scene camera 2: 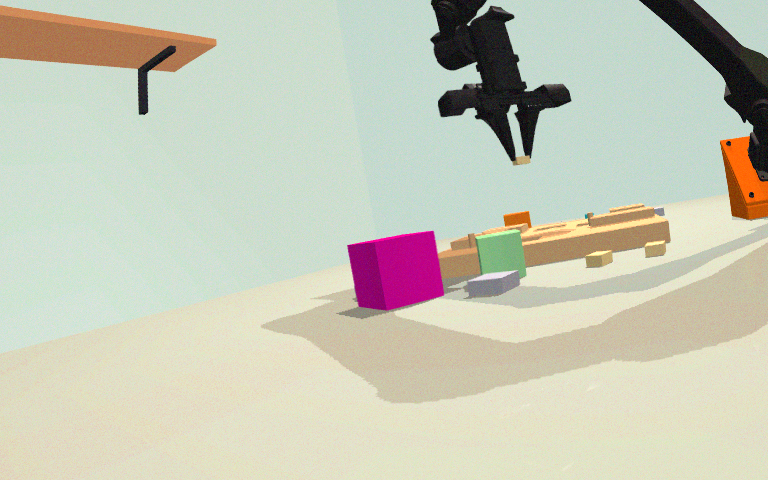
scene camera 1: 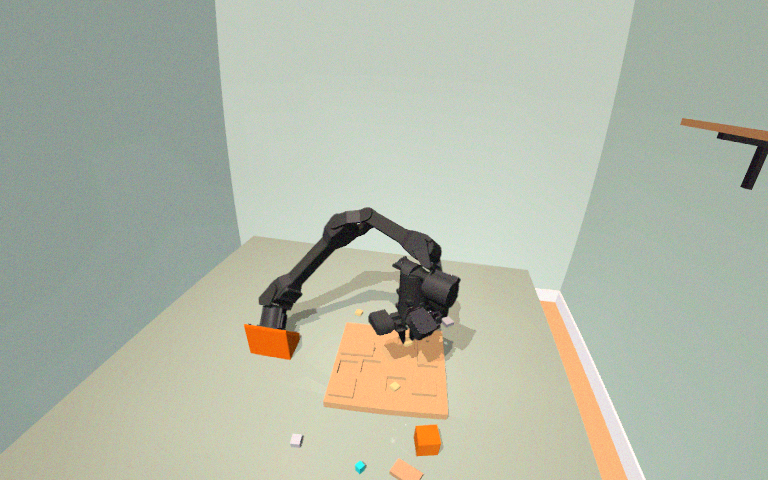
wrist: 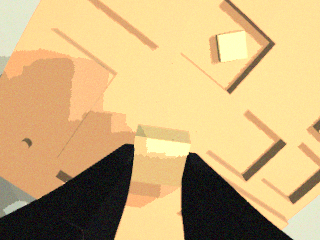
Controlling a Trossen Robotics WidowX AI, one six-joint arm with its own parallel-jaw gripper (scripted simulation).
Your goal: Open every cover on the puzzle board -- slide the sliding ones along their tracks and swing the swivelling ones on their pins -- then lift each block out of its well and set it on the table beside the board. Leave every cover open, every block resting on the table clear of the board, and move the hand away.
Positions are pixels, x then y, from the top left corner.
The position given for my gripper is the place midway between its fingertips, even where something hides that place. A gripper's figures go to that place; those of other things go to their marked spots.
Scene:
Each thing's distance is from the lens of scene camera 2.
my gripper (scene camera 2: 521,160): 0.71 m
green block (scene camera 2: 503,251): 0.48 m
tan puzzle board (scene camera 2: 574,239): 0.55 m
The marked spots on the green block and the tan puzzle board are 0.10 m apart.

